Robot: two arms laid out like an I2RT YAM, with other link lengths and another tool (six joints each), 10 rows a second.
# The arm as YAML. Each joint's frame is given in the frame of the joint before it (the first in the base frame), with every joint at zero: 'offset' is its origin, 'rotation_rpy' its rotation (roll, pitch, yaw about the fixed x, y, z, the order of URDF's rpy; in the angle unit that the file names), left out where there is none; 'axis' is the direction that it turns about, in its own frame. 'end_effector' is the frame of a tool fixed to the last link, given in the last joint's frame.
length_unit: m
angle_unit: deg
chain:
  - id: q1
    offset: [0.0, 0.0, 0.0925]
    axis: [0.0, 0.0, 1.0]
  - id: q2
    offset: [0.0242, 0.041, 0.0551]
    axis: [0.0, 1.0, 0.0]
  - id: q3
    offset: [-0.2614, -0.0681, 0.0]
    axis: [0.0, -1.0, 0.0]
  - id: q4
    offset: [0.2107, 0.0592, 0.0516]
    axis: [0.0, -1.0, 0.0]
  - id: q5
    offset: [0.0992, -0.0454, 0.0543]
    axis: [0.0, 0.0, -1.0]
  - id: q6
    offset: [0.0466, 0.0, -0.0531]
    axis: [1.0, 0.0, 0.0]
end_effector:
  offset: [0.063, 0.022, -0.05]
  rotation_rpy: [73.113, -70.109, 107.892]
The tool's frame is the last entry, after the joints.
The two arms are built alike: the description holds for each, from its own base.
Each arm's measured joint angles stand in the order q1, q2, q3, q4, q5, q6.
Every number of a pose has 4 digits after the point.
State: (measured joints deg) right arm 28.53 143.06 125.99 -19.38 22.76 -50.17; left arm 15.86 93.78 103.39 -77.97 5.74 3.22
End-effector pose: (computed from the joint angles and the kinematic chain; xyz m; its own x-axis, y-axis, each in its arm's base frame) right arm 0.5424 0.2059 0.1404 -0.0581 0.9901 0.1281 0.5473 -0.0757 0.8335; left arm 0.2636 0.0753 0.2811 0.7520 0.5043 0.4245 0.4707 -0.8617 0.1897
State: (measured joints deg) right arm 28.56 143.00 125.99 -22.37 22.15 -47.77; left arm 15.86 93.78 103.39 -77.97 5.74 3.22
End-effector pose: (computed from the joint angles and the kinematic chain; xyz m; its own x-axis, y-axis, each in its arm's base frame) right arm 0.5342 0.2052 0.1330 -0.0367 0.9886 0.1460 0.5858 -0.0971 0.8046; left arm 0.2636 0.0753 0.2811 0.7520 0.5043 0.4245 0.4707 -0.8617 0.1897
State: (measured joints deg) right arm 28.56 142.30 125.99 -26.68 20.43 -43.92; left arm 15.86 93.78 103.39 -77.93 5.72 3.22
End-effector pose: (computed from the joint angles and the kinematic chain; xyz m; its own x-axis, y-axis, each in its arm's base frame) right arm 0.5218 0.2053 0.1280 -0.0074 0.9823 0.1872 0.6351 -0.1400 0.7596; left arm 0.2637 0.0754 0.2811 0.7517 0.5041 0.4252 0.4707 -0.8617 0.1896
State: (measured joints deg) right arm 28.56 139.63 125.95 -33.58 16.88 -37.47; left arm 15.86 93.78 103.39 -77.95 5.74 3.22
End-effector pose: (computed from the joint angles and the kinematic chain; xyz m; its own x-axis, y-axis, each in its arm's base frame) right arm 0.5002 0.2067 0.1349 0.0445 0.9620 0.2695 0.6948 -0.2236 0.6835; left arm 0.2637 0.0753 0.2811 0.7519 0.5042 0.4248 0.4706 -0.8617 0.1898
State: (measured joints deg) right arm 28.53 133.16 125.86 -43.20 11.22 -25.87; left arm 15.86 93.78 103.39 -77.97 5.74 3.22
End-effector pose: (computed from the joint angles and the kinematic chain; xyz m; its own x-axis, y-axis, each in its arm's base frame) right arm 0.4643 0.2107 0.1695 0.1584 0.8926 0.4221 0.7332 -0.3926 0.5552; left arm 0.2636 0.0753 0.2811 0.7520 0.5043 0.4245 0.4707 -0.8617 0.1897
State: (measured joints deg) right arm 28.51 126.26 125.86 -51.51 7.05 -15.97; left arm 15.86 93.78 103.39 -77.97 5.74 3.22
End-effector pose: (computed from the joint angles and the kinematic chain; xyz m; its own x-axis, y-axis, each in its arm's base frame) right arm 0.4285 0.2106 0.2115 0.2692 0.8046 0.5293 0.7300 -0.5289 0.4327; left arm 0.2636 0.0753 0.2811 0.7520 0.5043 0.4245 0.4707 -0.8617 0.1897
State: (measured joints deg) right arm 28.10 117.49 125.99 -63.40 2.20 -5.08; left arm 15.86 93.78 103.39 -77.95 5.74 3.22
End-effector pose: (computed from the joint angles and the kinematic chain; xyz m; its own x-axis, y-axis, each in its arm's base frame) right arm 0.3746 0.2000 0.2613 0.4173 0.6870 0.5948 0.7064 -0.6570 0.2633; left arm 0.2637 0.0753 0.2811 0.7519 0.5042 0.4248 0.4706 -0.8617 0.1898
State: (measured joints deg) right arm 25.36 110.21 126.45 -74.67 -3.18 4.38; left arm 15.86 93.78 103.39 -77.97 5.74 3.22
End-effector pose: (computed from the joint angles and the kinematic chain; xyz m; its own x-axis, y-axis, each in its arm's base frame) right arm 0.3272 0.1755 0.3002 0.5801 0.5459 0.6046 0.6335 -0.7689 0.0864; left arm 0.2636 0.0753 0.2811 0.7520 0.5043 0.4245 0.4707 -0.8617 0.1897
